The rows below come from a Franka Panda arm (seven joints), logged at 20 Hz.
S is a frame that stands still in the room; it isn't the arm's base.
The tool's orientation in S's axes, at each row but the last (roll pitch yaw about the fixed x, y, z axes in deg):
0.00, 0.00, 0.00
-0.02, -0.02, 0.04
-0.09, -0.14, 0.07
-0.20, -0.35, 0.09
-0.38, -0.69, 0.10
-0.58, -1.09, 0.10
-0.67, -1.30, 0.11
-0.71, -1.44, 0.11
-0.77, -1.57, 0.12
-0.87, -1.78, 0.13
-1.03, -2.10, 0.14
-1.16, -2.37, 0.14
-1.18, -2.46, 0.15
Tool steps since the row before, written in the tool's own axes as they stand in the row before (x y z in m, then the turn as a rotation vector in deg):
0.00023, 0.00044, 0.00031, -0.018, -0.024, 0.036
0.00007, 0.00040, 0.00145, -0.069, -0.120, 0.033
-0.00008, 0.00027, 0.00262, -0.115, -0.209, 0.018
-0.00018, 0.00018, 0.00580, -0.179, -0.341, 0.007
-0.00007, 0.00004, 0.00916, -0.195, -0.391, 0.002
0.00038, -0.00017, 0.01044, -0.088, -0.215, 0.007
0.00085, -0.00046, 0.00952, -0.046, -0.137, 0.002
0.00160, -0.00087, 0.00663, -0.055, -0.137, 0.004
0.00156, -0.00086, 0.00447, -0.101, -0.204, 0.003
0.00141, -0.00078, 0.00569, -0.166, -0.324, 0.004
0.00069, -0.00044, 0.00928, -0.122, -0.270, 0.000
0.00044, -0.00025, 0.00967, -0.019, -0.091, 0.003
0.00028, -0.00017, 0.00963, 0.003, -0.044, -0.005
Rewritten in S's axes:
0.00023, 0.00044, 0.00031, -0.018, -0.024, 0.036
0.00007, 0.00040, 0.00145, -0.069, -0.120, 0.033
-0.00009, 0.00027, 0.00262, -0.115, -0.209, 0.018
-0.00022, 0.00020, 0.00580, -0.179, -0.341, 0.007
-0.00018, 0.00010, 0.00916, -0.194, -0.391, 0.002
0.00018, -0.00006, 0.01045, -0.088, -0.215, 0.008
0.00063, -0.00035, 0.00954, -0.046, -0.137, 0.003
0.00143, -0.00079, 0.00668, -0.055, -0.137, 0.004
0.00144, -0.00080, 0.00452, -0.101, -0.204, 0.003
0.00123, -0.00069, 0.00574, -0.165, -0.324, 0.004
0.00035, -0.00027, 0.00931, -0.121, -0.270, 0.000
0.00004, -0.00005, 0.00968, -0.019, -0.091, 0.004
-0.00013, 0.00003, 0.00963, 0.003, -0.044, -0.004

